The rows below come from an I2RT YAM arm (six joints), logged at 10 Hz.
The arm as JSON. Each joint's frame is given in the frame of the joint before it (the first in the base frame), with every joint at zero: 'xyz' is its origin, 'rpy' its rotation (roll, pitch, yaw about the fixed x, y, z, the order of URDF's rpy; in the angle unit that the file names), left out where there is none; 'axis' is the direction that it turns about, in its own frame. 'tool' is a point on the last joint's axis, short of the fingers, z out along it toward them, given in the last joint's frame.
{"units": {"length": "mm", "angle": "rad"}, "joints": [
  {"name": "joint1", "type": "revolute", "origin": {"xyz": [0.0, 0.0, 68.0]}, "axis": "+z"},
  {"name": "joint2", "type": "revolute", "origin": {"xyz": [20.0, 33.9, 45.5]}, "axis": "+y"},
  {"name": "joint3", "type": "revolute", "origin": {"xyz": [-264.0, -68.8, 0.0]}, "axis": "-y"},
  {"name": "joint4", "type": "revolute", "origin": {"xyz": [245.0, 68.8, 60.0]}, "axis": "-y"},
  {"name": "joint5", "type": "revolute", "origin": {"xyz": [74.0, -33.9, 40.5]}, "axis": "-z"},
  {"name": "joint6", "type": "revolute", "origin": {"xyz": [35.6, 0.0, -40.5]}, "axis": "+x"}
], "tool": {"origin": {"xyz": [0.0, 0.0, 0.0], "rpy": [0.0, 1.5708, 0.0]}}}
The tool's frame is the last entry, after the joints.
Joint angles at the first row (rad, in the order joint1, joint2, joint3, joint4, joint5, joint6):
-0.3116, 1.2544, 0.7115, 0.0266, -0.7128, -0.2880
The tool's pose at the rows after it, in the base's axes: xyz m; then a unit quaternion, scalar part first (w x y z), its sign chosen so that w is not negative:
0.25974, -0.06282, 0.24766, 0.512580, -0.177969, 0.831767, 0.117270
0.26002, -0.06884, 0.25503, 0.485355, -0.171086, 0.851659, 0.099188
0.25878, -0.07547, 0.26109, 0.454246, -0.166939, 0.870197, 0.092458
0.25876, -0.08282, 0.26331, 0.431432, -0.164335, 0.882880, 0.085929
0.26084, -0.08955, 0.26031, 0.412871, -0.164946, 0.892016, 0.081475
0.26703, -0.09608, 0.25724, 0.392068, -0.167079, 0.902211, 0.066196
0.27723, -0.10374, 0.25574, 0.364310, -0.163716, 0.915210, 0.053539
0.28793, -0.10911, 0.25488, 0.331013, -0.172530, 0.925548, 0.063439
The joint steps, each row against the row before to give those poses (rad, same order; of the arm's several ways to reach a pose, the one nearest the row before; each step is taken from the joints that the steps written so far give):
-0.0074, -0.0043, 0.0639, -0.1532, 0.0532, -0.0958
-0.0163, 0.0110, 0.0636, -0.1246, 0.0443, -0.0443
-0.0223, 0.0165, 0.0634, -0.1317, 0.0224, -0.0473
-0.0237, 0.0231, 0.0442, -0.0832, 0.0160, -0.0412
-0.0186, 0.0316, 0.0258, -0.0446, 0.0116, -0.0377
-0.0085, 0.0438, 0.0346, -0.0321, 0.0393, -0.0368
-0.0050, 0.0622, 0.0608, -0.0495, 0.0482, -0.0238
-0.0009, 0.0722, 0.0809, -0.0917, 0.0112, -0.0404

